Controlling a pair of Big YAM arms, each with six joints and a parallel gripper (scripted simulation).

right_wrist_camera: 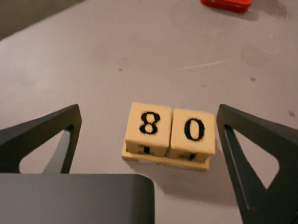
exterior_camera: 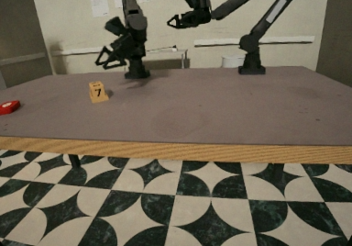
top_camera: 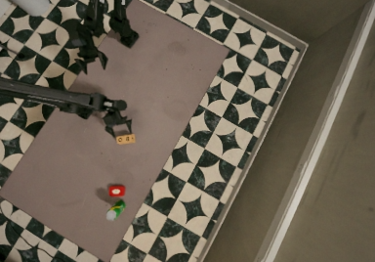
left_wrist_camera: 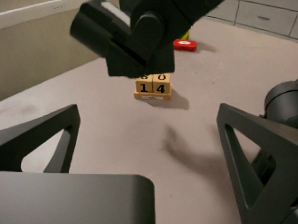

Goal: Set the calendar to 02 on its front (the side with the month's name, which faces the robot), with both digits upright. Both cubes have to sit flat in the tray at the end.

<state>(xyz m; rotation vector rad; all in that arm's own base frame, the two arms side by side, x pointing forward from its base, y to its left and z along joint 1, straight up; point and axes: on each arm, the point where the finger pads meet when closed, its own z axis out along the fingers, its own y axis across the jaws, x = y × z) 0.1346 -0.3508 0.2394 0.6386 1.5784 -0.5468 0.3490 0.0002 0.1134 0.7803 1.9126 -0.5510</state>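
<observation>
Right now my right hand is 9 cm above the cube, 5 cm to the left of it and 2 cm past it. Also, from my right hand: wooden tray 12 cm below, 4 cm to the right; red block 34 cm to the right, 11 cm below, 10 cm ahead; white bottle 43 cm to the right, 17 cm ahead, 6 cm below.
</observation>
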